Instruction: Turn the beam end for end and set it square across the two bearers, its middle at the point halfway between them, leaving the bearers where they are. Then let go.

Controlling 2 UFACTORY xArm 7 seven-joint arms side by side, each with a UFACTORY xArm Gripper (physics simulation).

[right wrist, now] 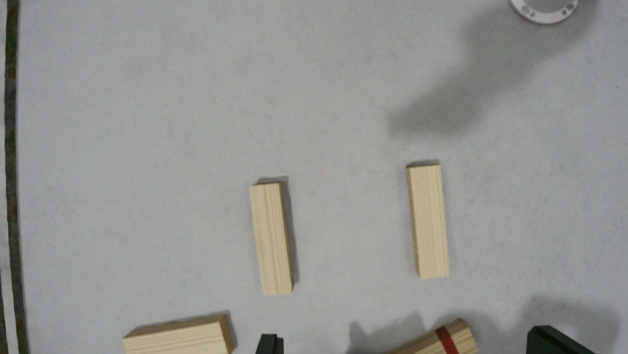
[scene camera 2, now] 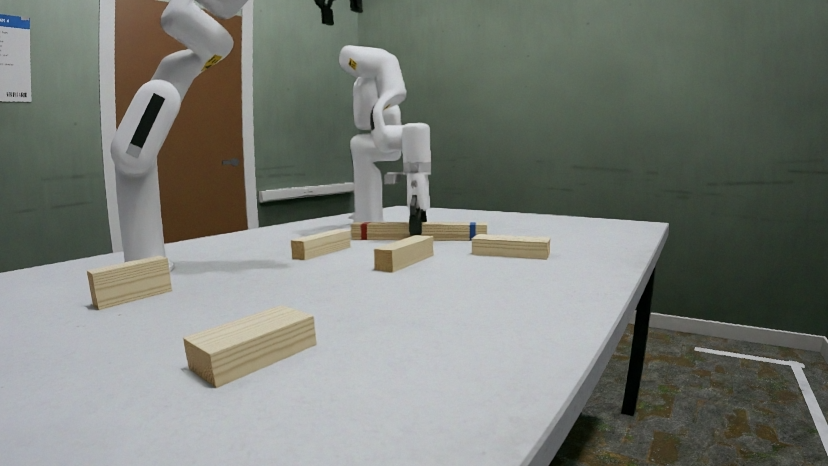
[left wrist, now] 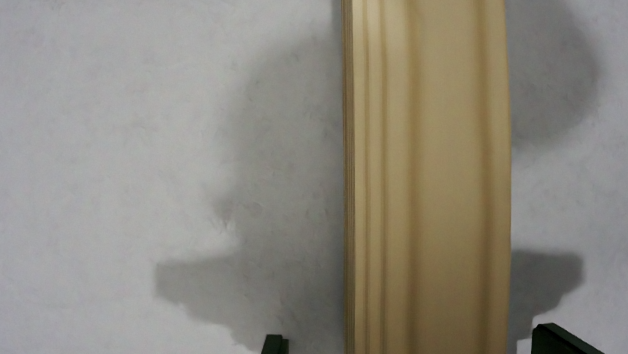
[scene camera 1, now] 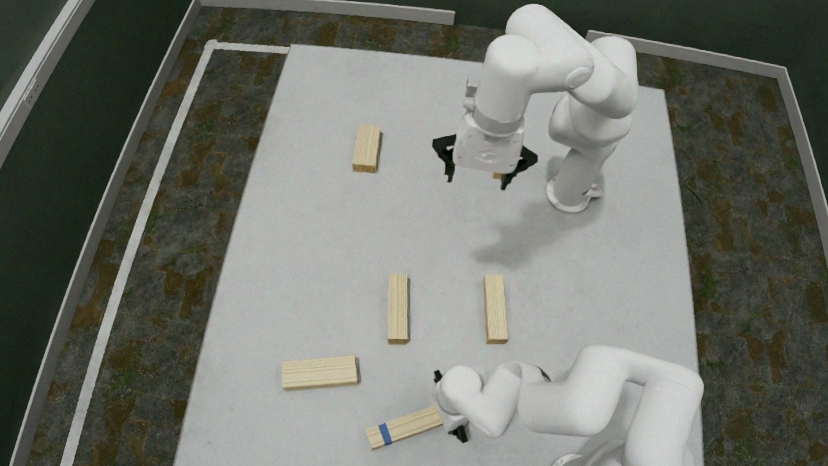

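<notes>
The beam lies slanted on the table, with a blue band near its left end in scene camera 1 and a red band near the other. Two parallel bearers, one and another, lie apart from it. My left gripper is open, low over the beam's middle, its fingers on either side with gaps. My right gripper is open and empty, high above the table.
A loose block lies left of the beam in scene camera 1. A second block lies at the upper left there. A third is mostly hidden under the right gripper.
</notes>
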